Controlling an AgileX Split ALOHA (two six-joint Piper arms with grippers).
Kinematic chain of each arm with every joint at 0, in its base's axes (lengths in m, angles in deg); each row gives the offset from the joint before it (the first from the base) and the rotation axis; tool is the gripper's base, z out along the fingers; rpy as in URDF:
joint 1: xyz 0 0 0.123 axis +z
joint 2: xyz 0 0 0 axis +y
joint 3: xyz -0.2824 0 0.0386 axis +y
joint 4: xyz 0.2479 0 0.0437 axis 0.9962 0 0.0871
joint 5: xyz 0 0 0 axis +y
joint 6: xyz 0.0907 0 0.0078 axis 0.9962 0 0.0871
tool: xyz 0 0 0 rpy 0 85 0
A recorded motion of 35 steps. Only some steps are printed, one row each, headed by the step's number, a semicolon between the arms.
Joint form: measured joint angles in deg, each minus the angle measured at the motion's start. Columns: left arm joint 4, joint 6, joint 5, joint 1, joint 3, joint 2; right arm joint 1, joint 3, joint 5, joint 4, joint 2, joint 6.
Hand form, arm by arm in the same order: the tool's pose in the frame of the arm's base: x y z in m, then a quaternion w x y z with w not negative. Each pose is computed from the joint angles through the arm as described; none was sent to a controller.
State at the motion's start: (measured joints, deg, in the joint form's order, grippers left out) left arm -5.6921 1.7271 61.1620 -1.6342 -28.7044 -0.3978; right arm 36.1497 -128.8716 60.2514 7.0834 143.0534 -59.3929
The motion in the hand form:
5: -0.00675 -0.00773 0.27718 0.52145 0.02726 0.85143 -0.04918; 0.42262 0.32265 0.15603 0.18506 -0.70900 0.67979 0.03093
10: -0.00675 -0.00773 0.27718 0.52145 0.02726 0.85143 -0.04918; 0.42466 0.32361 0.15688 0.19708 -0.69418 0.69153 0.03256
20: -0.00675 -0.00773 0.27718 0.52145 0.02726 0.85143 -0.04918; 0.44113 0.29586 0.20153 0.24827 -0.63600 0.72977 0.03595
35: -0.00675 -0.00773 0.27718 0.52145 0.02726 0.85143 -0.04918; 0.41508 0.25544 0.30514 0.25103 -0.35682 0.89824 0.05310
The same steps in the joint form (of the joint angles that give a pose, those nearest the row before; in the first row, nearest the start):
5: 0.00 0.00 0.00 0.00 0.00 0.00; 0.00 0.38 -0.18 1.09 0.13 0.31
10: 0.00 0.00 0.00 0.00 0.00 0.00; -0.05 0.38 -1.66 1.23 0.13 2.30
20: 0.00 0.00 0.00 0.00 0.00 0.00; -3.68 0.38 -2.89 2.54 -4.55 6.51
35: 0.00 0.00 0.00 0.00 0.00 0.00; -4.75 0.38 7.66 -5.90 -17.19 47.31

